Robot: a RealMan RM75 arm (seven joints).
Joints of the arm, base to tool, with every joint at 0 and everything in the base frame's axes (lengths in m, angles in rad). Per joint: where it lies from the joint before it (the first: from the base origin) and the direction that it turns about. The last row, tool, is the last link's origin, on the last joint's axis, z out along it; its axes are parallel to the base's.
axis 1: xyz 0.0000 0.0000 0.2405 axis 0 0 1
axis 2: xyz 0.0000 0.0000 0.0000 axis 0 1 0
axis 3: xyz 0.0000 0.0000 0.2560 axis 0 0 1
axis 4: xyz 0.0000 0.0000 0.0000 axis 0 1 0
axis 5: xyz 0.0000 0.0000 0.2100 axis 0 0 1
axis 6: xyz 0.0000 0.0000 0.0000 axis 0 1 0
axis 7: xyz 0.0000 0.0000 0.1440 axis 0 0 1
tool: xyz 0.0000 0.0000 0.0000
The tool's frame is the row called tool.
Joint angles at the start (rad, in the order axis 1, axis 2, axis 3, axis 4, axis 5, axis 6, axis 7): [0.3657 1.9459 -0.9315 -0.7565 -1.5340 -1.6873 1.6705]
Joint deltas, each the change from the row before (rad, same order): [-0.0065 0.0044 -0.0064 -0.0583 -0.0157 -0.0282 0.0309]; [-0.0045 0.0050 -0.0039 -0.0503 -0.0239 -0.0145 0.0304]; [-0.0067 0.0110 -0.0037 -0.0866 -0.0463 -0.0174 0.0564]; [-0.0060 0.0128 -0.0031 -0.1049 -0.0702 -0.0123 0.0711]
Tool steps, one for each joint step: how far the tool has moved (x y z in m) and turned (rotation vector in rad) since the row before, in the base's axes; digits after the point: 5 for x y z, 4 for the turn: [-0.00720 -0.00286 0.00288 -0.0238 -0.0167 0.0335]; [-0.00487 -0.00164 0.00135 -0.0204 -0.0249 0.0172]; [-0.00763 -0.00207 0.00171 -0.0303 -0.0479 0.0169]; [-0.00723 -0.00148 0.00183 -0.0294 -0.0756 0.0044]
